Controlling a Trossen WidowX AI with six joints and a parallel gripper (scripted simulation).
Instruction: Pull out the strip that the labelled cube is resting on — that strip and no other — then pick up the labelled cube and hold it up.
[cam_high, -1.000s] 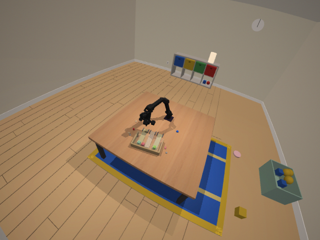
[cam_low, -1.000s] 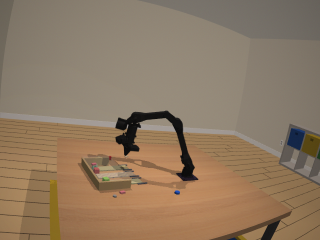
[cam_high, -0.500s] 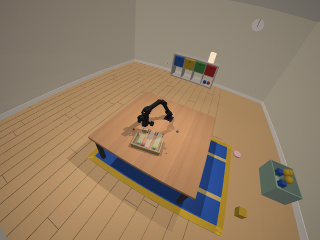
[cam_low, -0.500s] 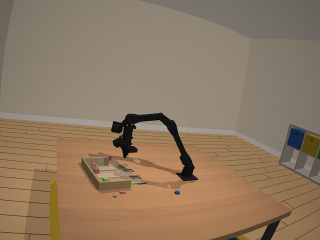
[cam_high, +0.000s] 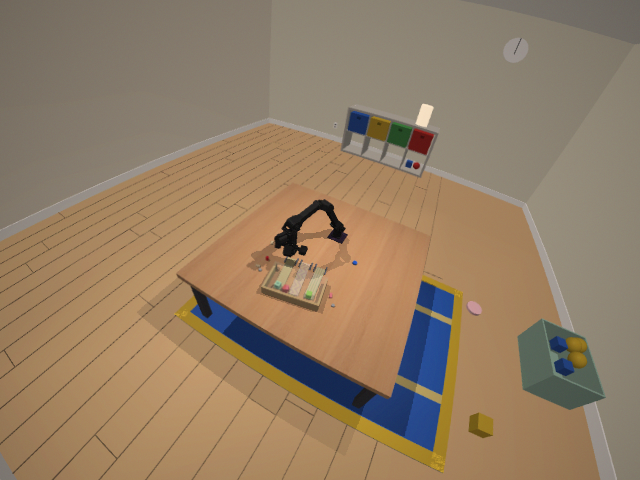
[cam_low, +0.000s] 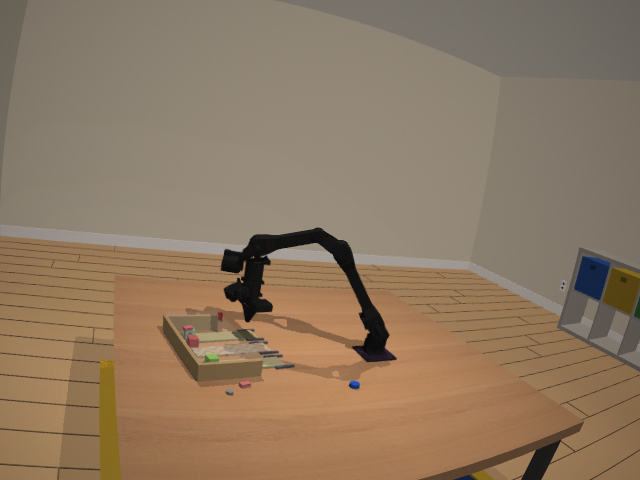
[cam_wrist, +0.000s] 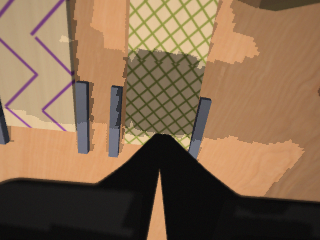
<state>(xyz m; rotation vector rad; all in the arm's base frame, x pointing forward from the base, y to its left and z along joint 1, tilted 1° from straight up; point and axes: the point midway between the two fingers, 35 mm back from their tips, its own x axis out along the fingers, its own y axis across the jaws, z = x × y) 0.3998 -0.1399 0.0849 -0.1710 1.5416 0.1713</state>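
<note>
My gripper tip is 9 cm short of the lattice strip, 2 cm to the right of it and 5 cm above it. Round my gripper tip: blue disc 22 cm behind, 35 cm to the left, 4 cm below; red piece 6 cm ahead, 13 cm to the right, 4 cm below.
</note>
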